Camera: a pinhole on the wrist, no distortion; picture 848 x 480 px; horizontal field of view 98.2 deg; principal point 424.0 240.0 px. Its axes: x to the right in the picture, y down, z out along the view. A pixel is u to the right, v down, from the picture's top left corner.
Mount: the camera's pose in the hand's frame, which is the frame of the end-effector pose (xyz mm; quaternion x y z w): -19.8 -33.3 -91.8 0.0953 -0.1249 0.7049 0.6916
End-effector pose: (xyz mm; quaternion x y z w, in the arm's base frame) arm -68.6 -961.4 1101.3 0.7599 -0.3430 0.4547 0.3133
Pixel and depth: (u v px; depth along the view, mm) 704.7 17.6 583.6
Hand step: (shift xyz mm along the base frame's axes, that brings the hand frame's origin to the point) 224.6 -678.5 66.6
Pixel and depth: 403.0 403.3 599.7
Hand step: 313.4 -142.2 -498.9
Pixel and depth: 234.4 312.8 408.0
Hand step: 359.9 51.5 -248.6
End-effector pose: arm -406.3 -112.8 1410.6 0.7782 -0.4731 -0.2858 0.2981
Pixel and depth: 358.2 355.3 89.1
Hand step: 33.0 77.2 -39.0
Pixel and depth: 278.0 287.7 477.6
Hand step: -51.3 163.7 -448.6
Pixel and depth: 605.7 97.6 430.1
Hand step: -256.7 -203.2 -248.8
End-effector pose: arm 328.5 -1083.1 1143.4 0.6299 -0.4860 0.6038 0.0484
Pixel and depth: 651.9 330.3 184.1
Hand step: 85.9 -43.3 -101.0
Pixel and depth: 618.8 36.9 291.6
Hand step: 128.4 -239.0 24.4
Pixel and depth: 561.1 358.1 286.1
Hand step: 188.4 -55.0 -145.9
